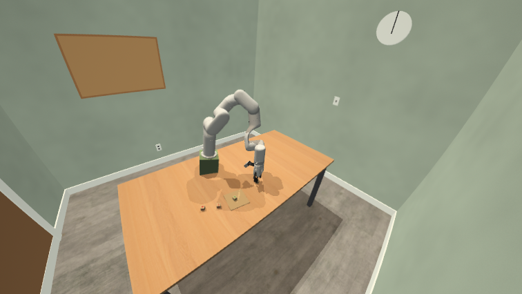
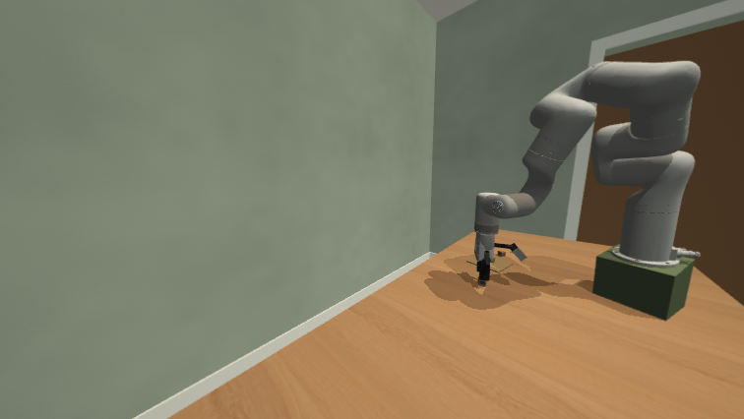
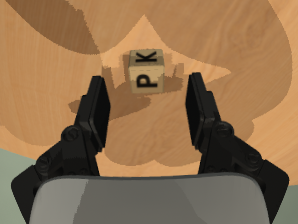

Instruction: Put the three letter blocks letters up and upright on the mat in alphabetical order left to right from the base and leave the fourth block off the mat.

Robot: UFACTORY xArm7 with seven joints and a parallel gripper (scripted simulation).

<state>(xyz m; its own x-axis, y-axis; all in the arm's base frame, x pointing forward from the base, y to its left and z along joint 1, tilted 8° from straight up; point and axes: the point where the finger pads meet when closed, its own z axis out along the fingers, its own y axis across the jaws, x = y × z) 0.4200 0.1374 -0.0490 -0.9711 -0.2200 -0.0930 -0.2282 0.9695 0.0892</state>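
Right now my hand is 10 mm past the tan mat, 220 mm to the left of it and 50 mm above it. Round my hand: green-topped block: 20 mm behind, 230 mm to the right, 30 mm below.
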